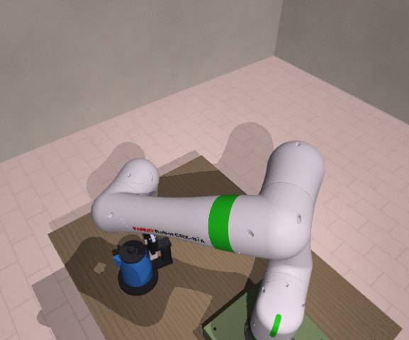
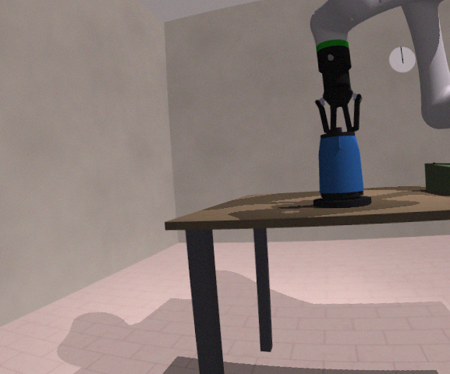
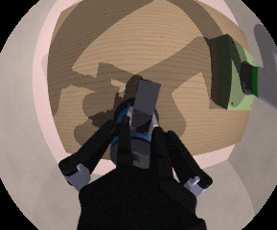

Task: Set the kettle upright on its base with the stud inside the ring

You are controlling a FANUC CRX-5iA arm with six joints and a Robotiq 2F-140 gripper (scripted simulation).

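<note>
Now: hand 10 mm short of the blue kettle, 30 mm to the right of it and 40 mm above it. Round my hand: round black base (10 mm ahead, 60 mm to the left, 140 mm below).
</note>
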